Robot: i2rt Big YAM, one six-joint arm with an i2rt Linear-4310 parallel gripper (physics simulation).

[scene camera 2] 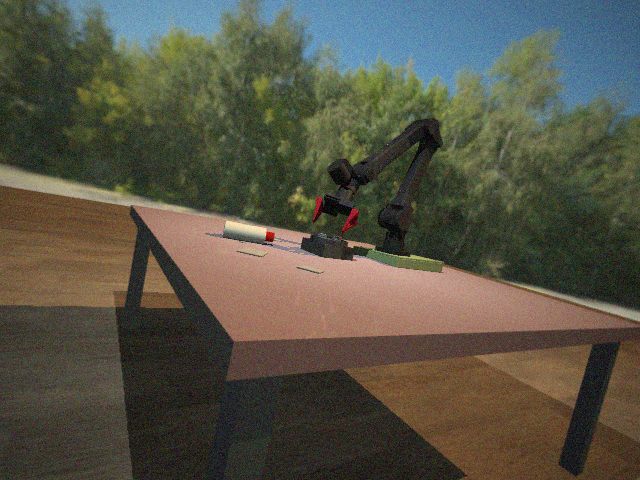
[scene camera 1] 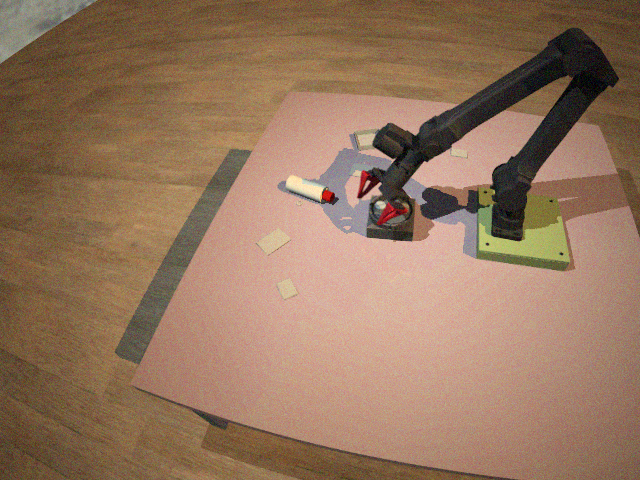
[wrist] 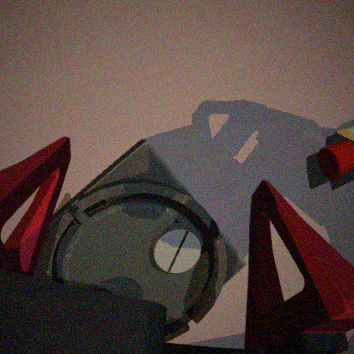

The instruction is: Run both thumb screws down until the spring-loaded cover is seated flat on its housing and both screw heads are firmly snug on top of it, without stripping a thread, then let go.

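Pixels of known places: gripper, fingertip midpoint: [scene camera 2: 327, 227] [scene camera 1: 368, 211] [wrist: 166, 167]; arm's base at its link origin: [scene camera 2: 392, 253] [scene camera 1: 506, 223].
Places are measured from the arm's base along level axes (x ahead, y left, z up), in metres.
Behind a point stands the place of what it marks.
Note:
A dark square housing [scene camera 1: 388, 234] {z -0.013, x 0.317, y 0.107 m} [scene camera 2: 323, 248] {z -0.008, x 0.376, y 0.110 m} [wrist: 150, 167] {z 0.005, x 0.369, y 0.097 m} with a round ring on top stands on the table. Inside the ring lies the round grey-green cover [wrist: 100, 250] {z 0.018, x 0.312, y 0.072 m}; whether it is seated flat I cannot tell. One pale, slotted screw head [wrist: 177, 251] {z 0.032, x 0.354, y 0.048 m} [scene camera 1: 381, 205] {z 0.031, x 0.350, y 0.049 m} shows on the cover toward its right side in the wrist view. The other screw is not clearly visible; the gripper body hides part of the cover in the wrist view. My gripper [scene camera 1: 370, 209] {z 0.059, x 0.373, y 0.102 m} [scene camera 2: 329, 226] {z 0.059, x 0.373, y 0.102 m} [wrist: 166, 167] {z 0.059, x 0.373, y 0.102 m} is open and empty, its red fingers wide apart above the housing, clear of the screw head.
A white tube [scene camera 1: 306, 188] {z 0.009, x 0.582, y 0.009 m} [scene camera 2: 245, 232] {z -0.007, x 0.595, y 0.015 m} with a red cap [wrist: 336, 161] {z 0.003, x 0.505, y 0.015 m} lies near the housing. Flat beige cards [scene camera 1: 273, 241] {z -0.032, x 0.621, y 0.190 m} [scene camera 1: 286, 288] {z -0.032, x 0.530, y 0.324 m} lie on the pink table [scene camera 1: 392, 361] {z -0.035, x 0.229, y 0.446 m}. A small framed tray [scene camera 1: 365, 139] {z -0.033, x 0.485, y -0.315 m} is behind the arm. The arm stands on a green base [scene camera 1: 522, 253] {z 0.006, x -0.045, y 0.101 m} [scene camera 2: 408, 261] {z -0.008, x 0.019, y 0.112 m}.

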